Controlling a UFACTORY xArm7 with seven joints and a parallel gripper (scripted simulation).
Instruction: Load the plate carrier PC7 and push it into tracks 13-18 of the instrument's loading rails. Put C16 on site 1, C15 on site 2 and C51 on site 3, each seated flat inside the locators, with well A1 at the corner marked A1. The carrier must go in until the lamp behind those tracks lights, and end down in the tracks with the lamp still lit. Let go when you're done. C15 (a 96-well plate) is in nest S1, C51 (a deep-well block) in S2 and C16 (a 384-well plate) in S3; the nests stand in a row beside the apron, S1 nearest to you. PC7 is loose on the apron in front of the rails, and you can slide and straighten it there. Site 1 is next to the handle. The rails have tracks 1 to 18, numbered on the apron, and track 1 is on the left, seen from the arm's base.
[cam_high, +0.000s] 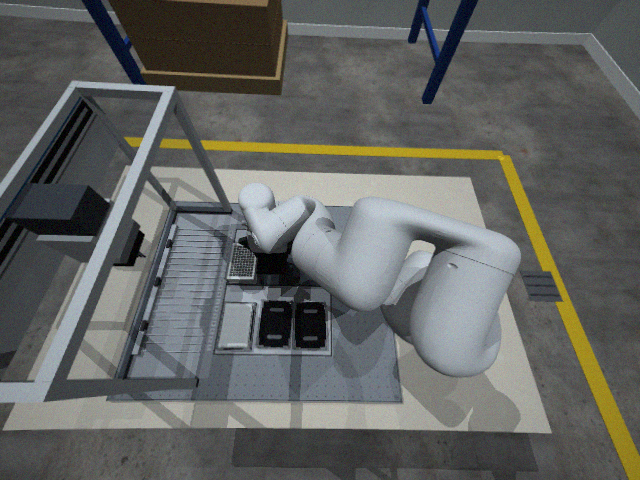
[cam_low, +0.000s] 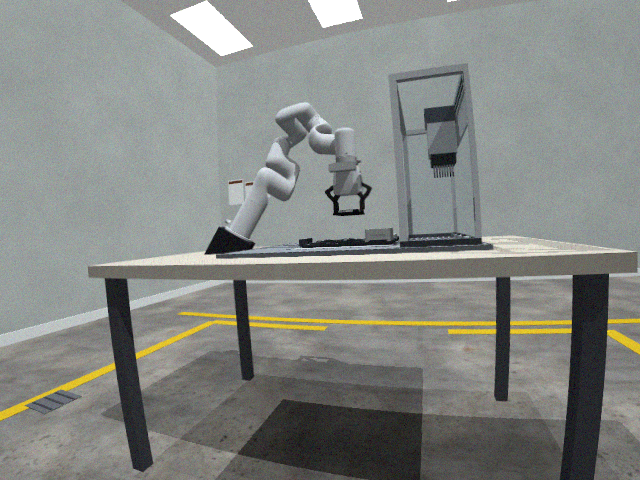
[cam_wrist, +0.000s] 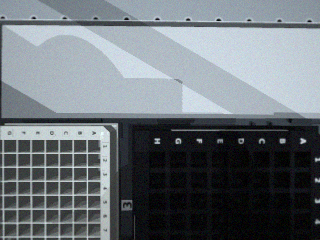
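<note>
Now: hand 10 mm past the dark carrier PC7 and 110 mm above it. The rest, counted from my hand: black 96-well plate C15 (10 mm below); white 384-well plate C16 (100 mm ahead, 10 mm to the left, 90 mm below); small white corner mark (70 mm behind, 120 mm to the left, 110 mm below).
</note>
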